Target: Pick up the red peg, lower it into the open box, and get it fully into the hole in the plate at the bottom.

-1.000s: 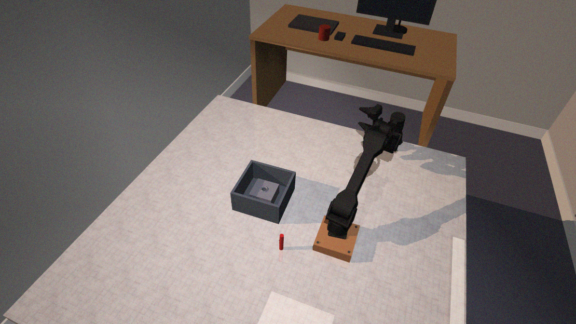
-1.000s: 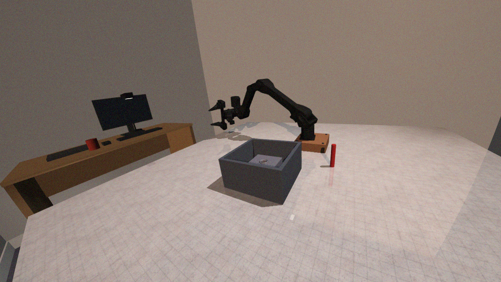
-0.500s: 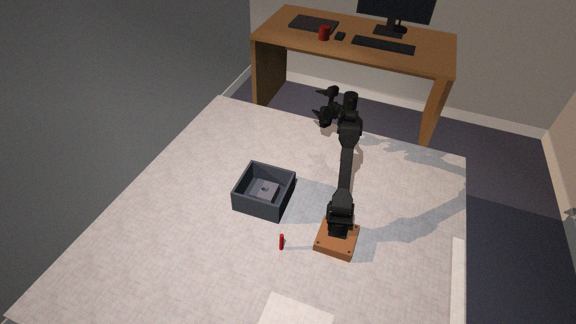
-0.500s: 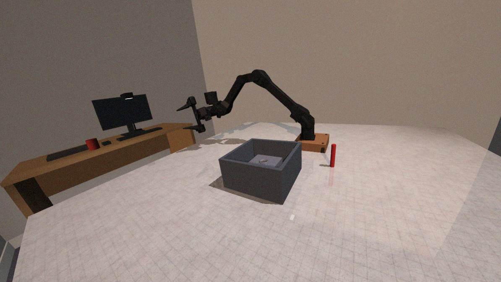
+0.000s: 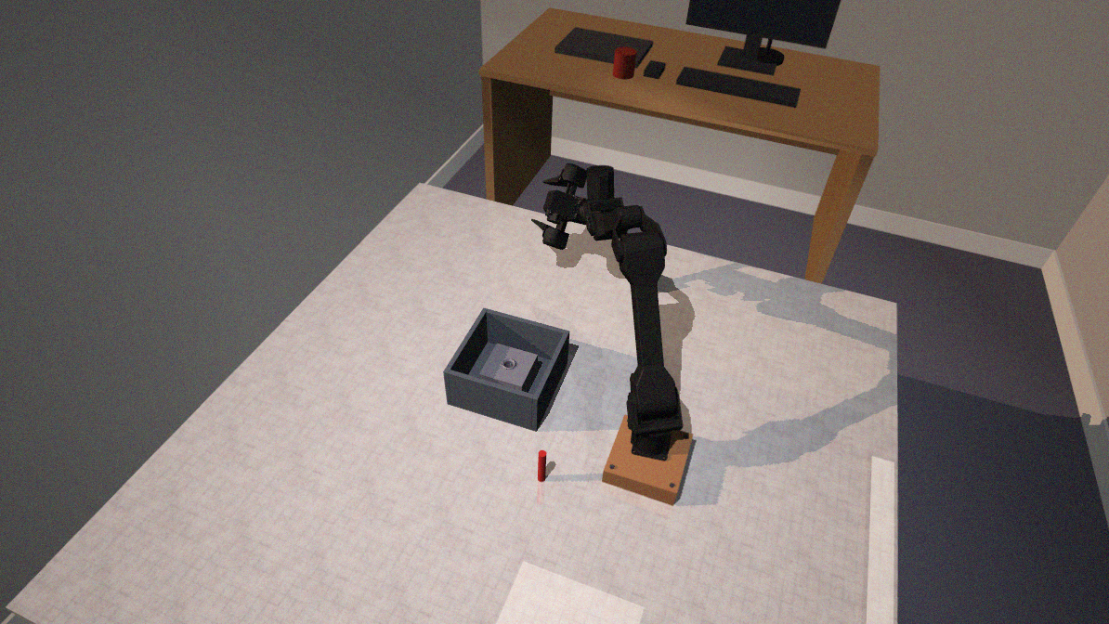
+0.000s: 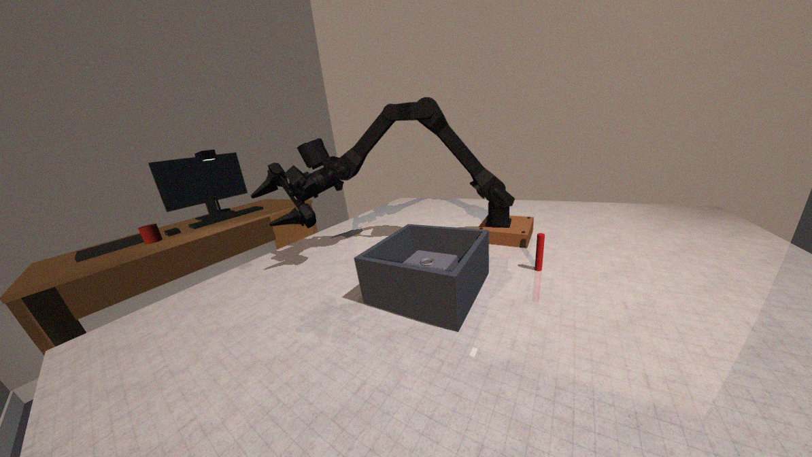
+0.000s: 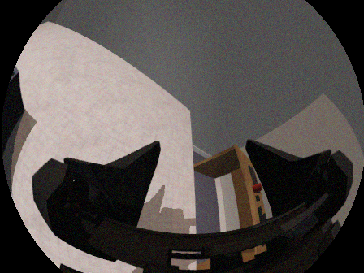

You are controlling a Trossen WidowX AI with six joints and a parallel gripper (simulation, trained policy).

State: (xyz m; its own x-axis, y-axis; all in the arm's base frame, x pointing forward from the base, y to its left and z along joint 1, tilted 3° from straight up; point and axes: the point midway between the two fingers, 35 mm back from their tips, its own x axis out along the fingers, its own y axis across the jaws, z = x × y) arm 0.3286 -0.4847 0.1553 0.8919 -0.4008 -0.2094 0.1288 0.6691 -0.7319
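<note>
My gripper tip is now 19 cm past the red peg, 60 cm to the right of it and 13 cm above it. Also, from my gripper tip: light grey plate (6 cm behind, 40 cm to the left, 13 cm below); dark grey box (6 cm behind, 40 cm to the left, 15 cm below).
</note>
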